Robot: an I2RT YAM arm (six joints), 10 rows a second.
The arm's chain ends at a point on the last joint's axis. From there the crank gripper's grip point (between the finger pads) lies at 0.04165 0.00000 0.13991 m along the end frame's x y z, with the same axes.
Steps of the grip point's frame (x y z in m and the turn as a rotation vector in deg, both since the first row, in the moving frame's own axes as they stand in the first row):
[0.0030 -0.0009 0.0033 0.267 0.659 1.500]
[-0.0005 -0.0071 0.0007 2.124 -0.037 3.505]
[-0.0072 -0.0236 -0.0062 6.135 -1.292 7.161]
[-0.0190 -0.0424 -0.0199 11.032 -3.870 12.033]
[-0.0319 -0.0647 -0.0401 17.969 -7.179 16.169]
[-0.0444 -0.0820 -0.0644 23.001 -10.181 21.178]
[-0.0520 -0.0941 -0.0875 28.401 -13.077 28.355]
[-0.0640 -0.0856 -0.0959 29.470 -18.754 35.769]
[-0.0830 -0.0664 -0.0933 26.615 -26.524 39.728]
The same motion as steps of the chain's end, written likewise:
[0.0014 -0.0014 0.0038 0.267 0.659 1.500]
[-0.0005 -0.0045 0.0007 2.124 -0.037 3.505]
[-0.0047 -0.0136 -0.0066 6.135 -1.292 7.161]
[-0.0115 -0.0232 -0.0206 11.032 -3.870 12.033]
[-0.0191 -0.0304 -0.0391 17.969 -7.179 16.169]
[-0.0276 -0.0375 -0.0613 23.001 -10.181 21.178]
[-0.0334 -0.0398 -0.0811 28.401 -13.077 28.355]
[-0.0352 -0.0286 -0.0897 29.470 -18.754 35.769]
[-0.0351 -0.0106 -0.0881 26.615 -26.524 39.728]

